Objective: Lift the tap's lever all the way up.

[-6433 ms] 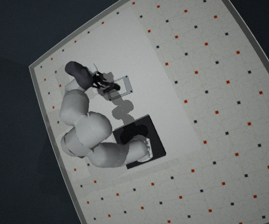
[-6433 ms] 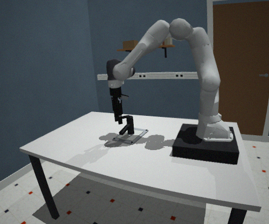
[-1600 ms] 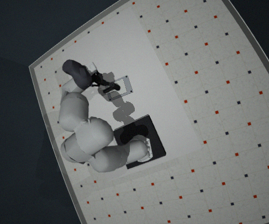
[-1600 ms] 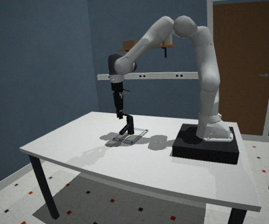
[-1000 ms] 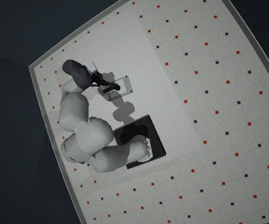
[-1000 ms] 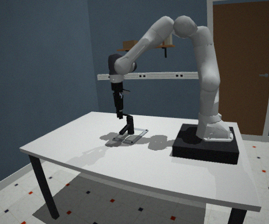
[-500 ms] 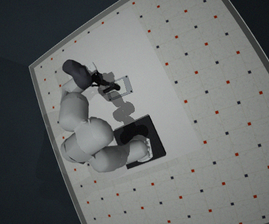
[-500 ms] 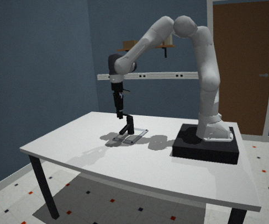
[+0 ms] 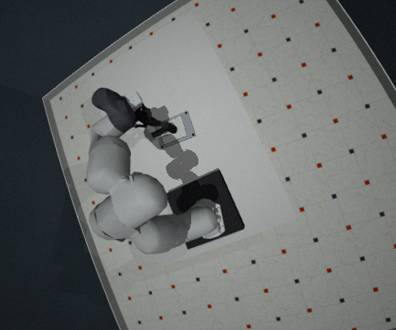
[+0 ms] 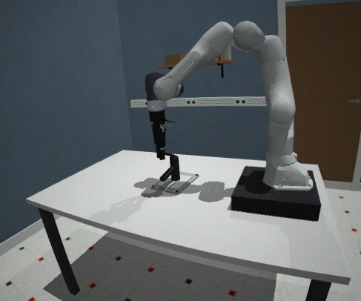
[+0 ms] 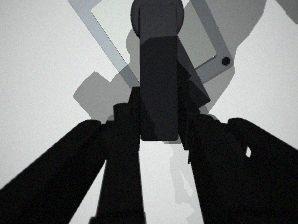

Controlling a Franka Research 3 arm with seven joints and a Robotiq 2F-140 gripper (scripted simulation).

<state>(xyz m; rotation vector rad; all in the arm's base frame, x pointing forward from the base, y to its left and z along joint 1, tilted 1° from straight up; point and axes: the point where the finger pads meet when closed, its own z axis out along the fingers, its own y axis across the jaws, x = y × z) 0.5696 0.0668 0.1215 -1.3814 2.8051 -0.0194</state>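
My gripper is now 2 cm to the left of the lever, 2 cm past it and 1 cm above it.
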